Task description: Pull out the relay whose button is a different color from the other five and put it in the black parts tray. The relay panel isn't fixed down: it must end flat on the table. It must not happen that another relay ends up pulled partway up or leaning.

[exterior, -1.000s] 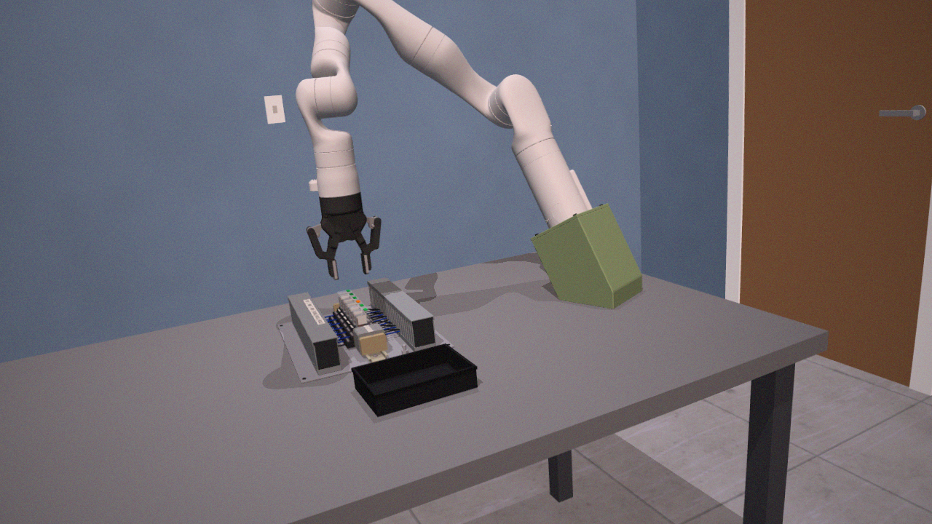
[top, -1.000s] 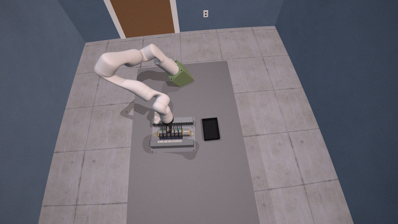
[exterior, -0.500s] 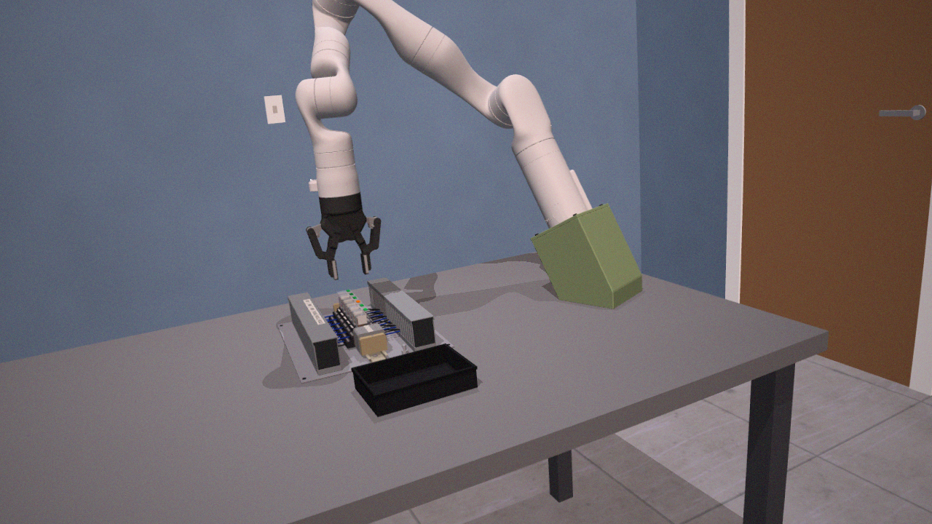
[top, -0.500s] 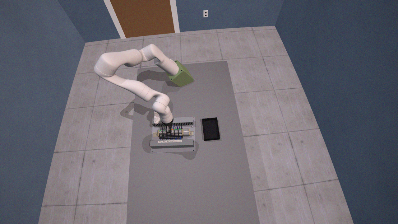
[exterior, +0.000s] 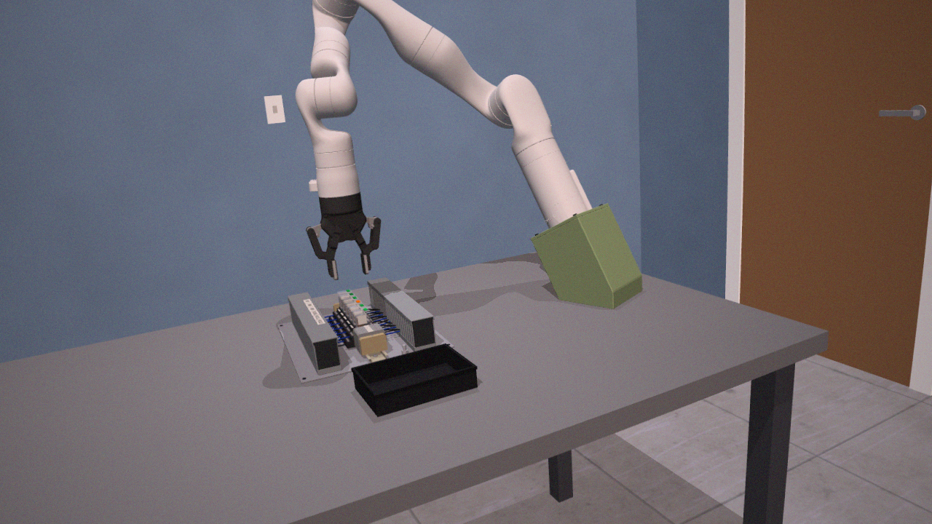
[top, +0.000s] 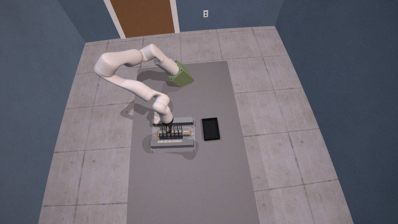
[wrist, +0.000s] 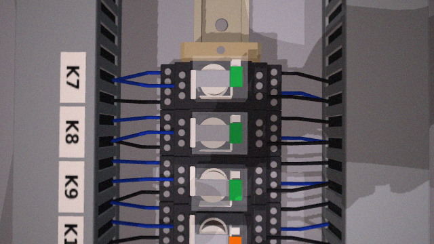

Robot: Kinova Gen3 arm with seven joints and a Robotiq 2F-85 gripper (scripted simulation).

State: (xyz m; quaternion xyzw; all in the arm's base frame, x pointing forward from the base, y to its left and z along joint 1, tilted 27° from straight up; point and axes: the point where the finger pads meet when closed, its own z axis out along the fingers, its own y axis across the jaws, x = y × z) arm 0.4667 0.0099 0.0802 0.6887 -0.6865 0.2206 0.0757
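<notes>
Right now my hand is 9 cm above the relay. Also, from my hand: black parts tray: 28 cm to the left, 12 cm below, 1 cm behind; relay panel: 10 cm below.
</notes>
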